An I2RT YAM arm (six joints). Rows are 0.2 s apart.
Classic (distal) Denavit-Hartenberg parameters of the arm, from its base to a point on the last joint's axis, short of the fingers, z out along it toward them. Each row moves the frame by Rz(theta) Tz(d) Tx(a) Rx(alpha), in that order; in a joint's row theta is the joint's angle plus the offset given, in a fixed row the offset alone. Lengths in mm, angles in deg.
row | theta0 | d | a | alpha
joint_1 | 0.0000 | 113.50 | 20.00 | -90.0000
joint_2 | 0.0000 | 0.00 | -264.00 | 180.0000
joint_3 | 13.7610 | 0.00 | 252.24 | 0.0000
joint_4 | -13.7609 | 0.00 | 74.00 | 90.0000
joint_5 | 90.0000 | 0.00 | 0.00 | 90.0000
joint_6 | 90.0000 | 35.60 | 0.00 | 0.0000
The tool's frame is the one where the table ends.
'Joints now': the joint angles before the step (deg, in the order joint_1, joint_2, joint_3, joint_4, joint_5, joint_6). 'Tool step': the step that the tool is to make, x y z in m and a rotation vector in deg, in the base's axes. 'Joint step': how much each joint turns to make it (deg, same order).
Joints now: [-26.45, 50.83, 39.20, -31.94, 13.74, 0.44]
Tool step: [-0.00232, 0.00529, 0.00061, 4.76, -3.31, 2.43]
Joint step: [0.08, -1.46, -0.35, -0.76, -5.65, 2.60]
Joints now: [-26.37, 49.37, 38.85, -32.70, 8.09, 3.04]
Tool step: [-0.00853, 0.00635, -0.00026, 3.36, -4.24, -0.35]
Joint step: [0.01, -3.64, -1.69, -0.09, -3.03, 3.89]
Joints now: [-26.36, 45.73, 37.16, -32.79, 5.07, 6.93]
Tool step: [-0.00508, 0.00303, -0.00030, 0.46, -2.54, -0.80]
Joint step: [0.09, -2.42, -1.31, 0.81, -0.32, 1.76]
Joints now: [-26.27, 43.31, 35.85, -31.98, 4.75, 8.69]
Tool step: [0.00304, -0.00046, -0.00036, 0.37, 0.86, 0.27]
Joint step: [0.34, 1.18, 0.52, -0.27, 0.08, 0.01]
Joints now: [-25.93, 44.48, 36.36, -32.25, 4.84, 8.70]
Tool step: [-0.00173, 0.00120, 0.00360, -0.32, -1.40, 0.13]
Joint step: [0.06, -1.01, 0.11, 0.25, -0.26, 0.20]
